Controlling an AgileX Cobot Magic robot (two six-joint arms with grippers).
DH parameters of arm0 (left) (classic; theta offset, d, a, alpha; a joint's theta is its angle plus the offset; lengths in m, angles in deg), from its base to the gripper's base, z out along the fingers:
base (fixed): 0 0 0 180
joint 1: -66.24 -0.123 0 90
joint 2: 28.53 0 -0.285 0
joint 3: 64.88 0 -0.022 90
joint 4: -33.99 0.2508 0 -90
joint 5: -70.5 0 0.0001 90
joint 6: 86.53 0.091 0 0
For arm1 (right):
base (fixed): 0 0 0 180
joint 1: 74.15 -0.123 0 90
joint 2: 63.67 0 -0.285 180
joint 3: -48.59 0 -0.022 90
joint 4: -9.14 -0.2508 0 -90
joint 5: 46.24 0 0.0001 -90
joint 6: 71.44 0.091 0 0
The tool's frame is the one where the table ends.
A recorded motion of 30 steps. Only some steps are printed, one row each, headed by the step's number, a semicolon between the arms.
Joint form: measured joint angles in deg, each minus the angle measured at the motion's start. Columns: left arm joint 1, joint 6, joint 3, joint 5, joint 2, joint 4; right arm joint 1, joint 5, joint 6, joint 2, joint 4, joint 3.
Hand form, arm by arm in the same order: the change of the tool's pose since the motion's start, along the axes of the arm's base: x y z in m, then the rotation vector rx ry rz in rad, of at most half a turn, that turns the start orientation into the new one. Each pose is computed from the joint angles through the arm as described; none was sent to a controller.
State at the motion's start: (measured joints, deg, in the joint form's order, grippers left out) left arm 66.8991 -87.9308 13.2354 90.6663 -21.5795 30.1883; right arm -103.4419 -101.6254 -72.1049 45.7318 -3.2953 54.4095
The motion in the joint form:
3: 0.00 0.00 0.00 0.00 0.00 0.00; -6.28 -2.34 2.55 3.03 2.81 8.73
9: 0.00 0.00 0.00 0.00 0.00 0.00; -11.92 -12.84 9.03 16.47 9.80 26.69
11: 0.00 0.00 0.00 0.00 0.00 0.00; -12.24 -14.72 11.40 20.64 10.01 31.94
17: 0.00 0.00 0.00 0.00 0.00 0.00; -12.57 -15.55 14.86 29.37 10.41 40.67
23: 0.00 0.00 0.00 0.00 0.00 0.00; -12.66 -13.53 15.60 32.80 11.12 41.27
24: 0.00 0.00 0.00 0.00 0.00 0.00; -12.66 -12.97 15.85 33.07 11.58 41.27
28: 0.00 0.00 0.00 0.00 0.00 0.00; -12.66 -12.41 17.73 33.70 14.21 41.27
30: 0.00 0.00 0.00 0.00 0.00 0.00; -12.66 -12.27 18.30 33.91 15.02 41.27
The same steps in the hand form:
3: 0.0000 0.0000 0.0000 0.0000 0.0000 0.0000; -0.0044 0.0436 0.0210 0.0032 -0.0599 0.0860
9: 0.0000 0.0000 0.0000 0.0000 0.0000 0.0000; 0.0134 0.0993 0.0039 -0.1257 -0.0130 0.1145
11: 0.0000 0.0000 0.0000 0.0000 0.0000 0.0000; 0.0231 0.1109 -0.0045 -0.1283 0.0070 0.0836
17: 0.0000 0.0000 0.0000 0.0000 0.0000 0.0000; 0.0438 0.1323 -0.0353 -0.1302 0.0300 0.0339
23: 0.0000 0.0000 0.0000 0.0000 0.0000 0.0000; 0.0514 0.1386 -0.0613 -0.1461 0.0360 0.0230
24: 0.0000 0.0000 0.0000 0.0000 0.0000 0.0000; 0.0528 0.1390 -0.0634 -0.1479 0.0280 0.0187
28: 0.0000 0.0000 0.0000 0.0000 0.0000 0.0000; 0.0567 0.1373 -0.0687 -0.1755 0.0066 -0.0103
30: 0.0000 0.0000 0.0000 0.0000 0.0000 0.0000; 0.0579 0.1367 -0.0704 -0.1844 0.0004 -0.0188

